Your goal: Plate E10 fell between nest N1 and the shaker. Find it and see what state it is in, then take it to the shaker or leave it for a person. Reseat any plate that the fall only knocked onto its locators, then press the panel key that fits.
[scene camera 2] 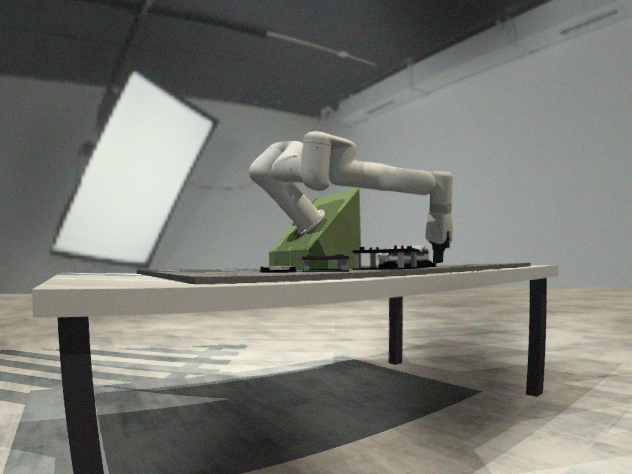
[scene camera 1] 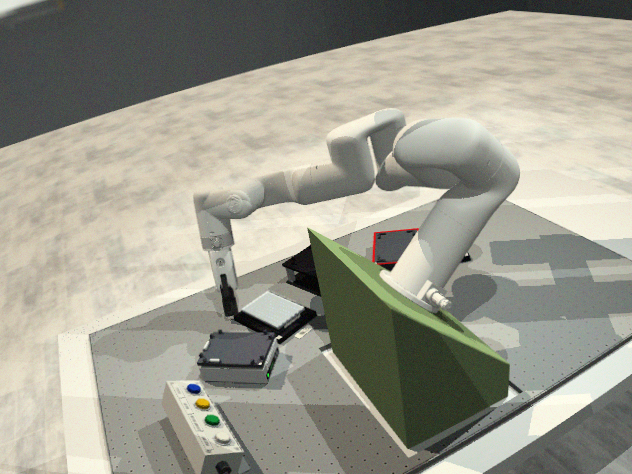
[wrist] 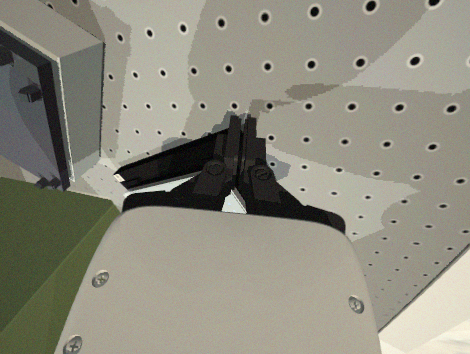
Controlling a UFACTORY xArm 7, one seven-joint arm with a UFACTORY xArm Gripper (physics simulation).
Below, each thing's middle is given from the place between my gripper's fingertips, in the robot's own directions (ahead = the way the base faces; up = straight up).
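Flat plate (scene camera 1: 276, 311): 80 mm to the right of my hand, 70 mm behind, 10 mm above.
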